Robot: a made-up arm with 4 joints. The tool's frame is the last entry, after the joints.
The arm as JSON. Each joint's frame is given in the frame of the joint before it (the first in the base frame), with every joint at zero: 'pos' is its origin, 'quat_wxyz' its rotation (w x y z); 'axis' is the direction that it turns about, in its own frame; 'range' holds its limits. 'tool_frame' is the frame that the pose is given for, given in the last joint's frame.
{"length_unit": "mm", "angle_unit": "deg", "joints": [
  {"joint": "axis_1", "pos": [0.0, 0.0, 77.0], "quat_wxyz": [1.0, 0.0, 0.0, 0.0], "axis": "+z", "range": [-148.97, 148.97]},
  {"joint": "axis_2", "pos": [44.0, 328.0, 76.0], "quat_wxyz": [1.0, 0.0, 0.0, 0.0], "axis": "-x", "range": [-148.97, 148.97]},
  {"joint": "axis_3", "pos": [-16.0, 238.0, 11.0], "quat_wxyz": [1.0, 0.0, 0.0, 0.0], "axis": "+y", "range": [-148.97, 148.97]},
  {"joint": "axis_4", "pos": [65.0, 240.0, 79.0], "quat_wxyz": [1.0, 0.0, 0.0, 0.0], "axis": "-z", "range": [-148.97, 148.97]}
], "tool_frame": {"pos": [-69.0, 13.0, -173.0], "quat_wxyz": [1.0, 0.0, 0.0, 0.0]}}
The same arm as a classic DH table. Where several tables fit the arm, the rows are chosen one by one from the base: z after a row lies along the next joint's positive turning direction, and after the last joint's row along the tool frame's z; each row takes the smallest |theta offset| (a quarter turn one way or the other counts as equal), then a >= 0, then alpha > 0; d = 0 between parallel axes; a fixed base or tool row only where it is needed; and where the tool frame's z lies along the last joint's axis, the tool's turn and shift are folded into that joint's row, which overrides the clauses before.
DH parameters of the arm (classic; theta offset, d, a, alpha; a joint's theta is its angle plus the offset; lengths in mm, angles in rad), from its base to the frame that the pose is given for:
axis_1: 1.5708 153.0 328.0 -1.5708
axis_2: -1.5708 -28.0 11.0 -1.5708
axis_3: 1.5708 478.0 65.0 -1.5708
axis_4: 0.1862 0.0 -70.2 3.1416
tool (fixed): 0.1862 -94.0 0.0 0.0000
Joint limits (rad, base to tool): -2.6000..2.6000 -2.6000..2.6000 -2.6000..2.6000 -2.6000..2.6000

